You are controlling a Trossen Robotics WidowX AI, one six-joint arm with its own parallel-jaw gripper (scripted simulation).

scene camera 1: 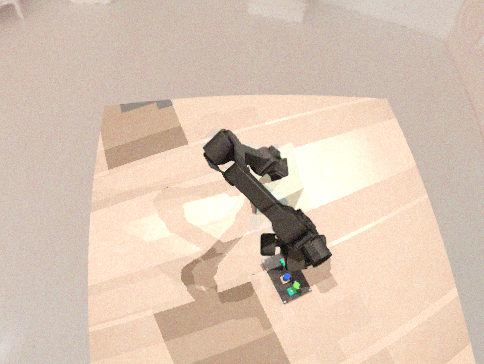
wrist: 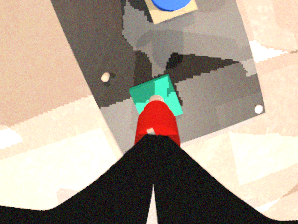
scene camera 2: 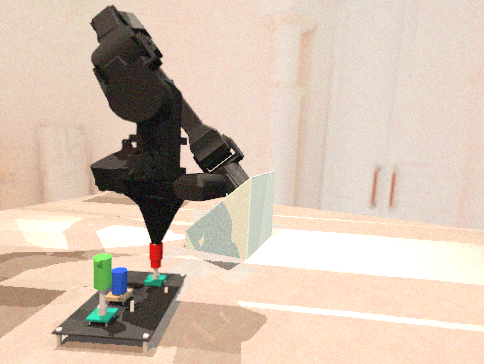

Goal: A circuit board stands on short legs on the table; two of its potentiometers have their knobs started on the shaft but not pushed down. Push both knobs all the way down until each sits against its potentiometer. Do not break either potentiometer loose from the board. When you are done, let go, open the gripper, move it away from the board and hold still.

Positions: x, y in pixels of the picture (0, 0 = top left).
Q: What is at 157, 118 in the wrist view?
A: A red knob.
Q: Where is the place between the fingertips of my gripper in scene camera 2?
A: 156, 243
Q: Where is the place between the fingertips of my gripper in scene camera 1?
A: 288, 255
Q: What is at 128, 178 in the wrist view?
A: My gripper.
